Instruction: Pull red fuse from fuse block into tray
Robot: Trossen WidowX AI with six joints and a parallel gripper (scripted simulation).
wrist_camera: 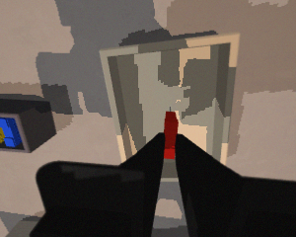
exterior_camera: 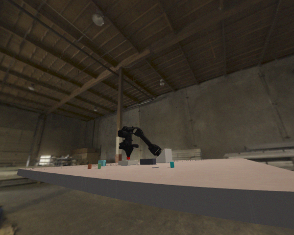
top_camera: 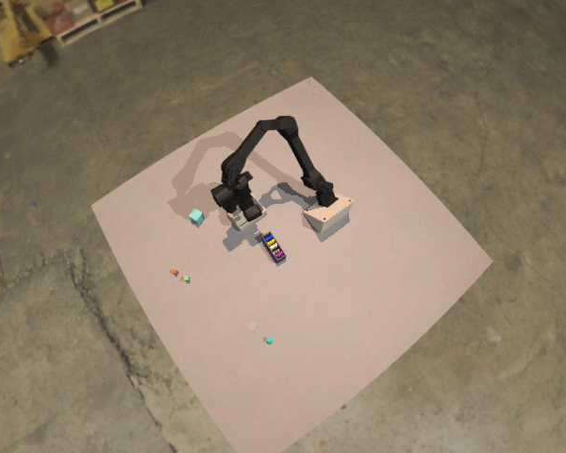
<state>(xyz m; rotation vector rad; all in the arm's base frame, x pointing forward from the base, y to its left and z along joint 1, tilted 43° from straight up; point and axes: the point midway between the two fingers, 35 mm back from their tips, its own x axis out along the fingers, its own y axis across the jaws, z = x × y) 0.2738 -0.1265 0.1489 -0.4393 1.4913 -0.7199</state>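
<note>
My gripper tip is 2 cm above the red fuse. Round my gripper tip: tan tray: 5 cm below; yellow fuse: 1 cm ahead, 17 cm to the left, 3 cm below; blue fuse: 1 cm ahead, 15 cm to the left, 3 cm below.
</note>
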